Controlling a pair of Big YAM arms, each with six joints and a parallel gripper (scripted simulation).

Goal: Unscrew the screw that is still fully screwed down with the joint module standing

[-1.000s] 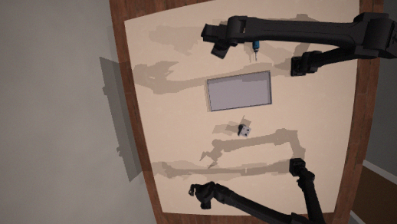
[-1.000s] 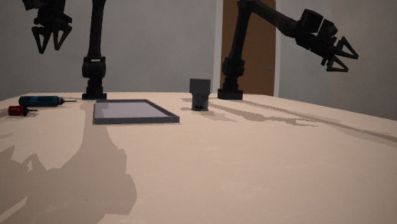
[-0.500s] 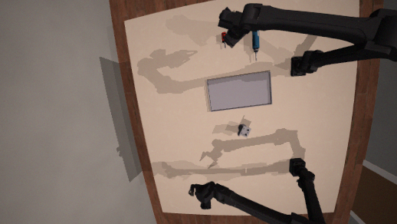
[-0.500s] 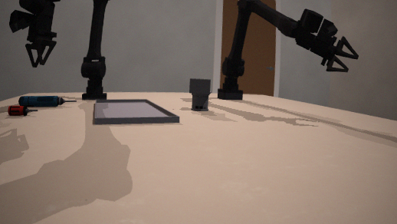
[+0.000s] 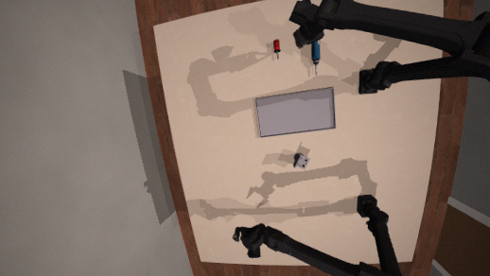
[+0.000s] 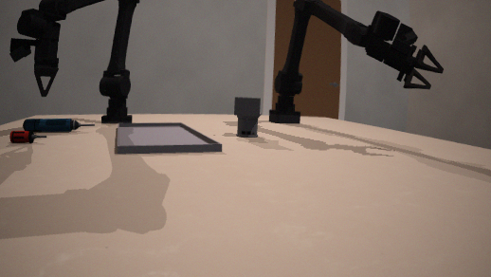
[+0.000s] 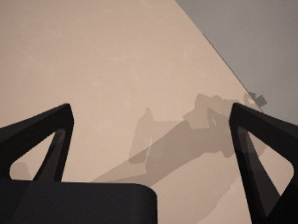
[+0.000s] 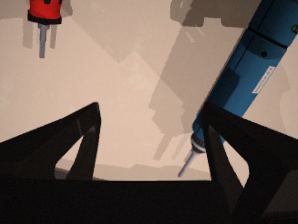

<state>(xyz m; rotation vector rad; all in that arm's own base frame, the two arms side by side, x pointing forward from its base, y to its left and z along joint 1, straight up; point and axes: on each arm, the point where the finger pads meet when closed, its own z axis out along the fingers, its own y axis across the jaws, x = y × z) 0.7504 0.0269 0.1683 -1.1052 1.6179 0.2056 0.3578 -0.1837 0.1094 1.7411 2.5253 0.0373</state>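
Right now my left hand is 370 mm past the grey bracket, 370 mm to the left of it and 130 mm above it. Also, from my left hand: screwdriver bit 480 mm behind, 840 mm to the right, 180 mm below; grey joint module 370 mm behind, 370 mm to the right, 180 mm below; shallow grey tray 360 mm behind, 630 mm to the right, 200 mm below.
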